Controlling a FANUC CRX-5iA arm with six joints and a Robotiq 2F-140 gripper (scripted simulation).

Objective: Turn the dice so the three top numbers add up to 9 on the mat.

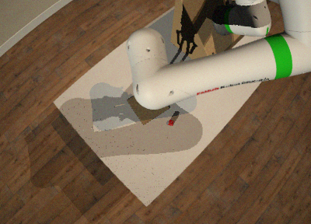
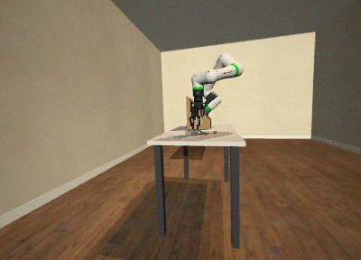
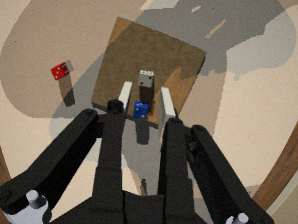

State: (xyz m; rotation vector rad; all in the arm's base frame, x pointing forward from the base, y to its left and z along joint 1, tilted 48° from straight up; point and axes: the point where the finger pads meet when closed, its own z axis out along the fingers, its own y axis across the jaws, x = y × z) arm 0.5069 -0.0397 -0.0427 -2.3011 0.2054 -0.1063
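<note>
Right now my hand is 14 cm to the right of the red die, 11 cm above it and 1 cm short of it. The rest, counted from my hand: white die (10 cm below); mat (11 cm below); blue die (10 cm below, 5 cm behind, 1 cm to the left).
</note>
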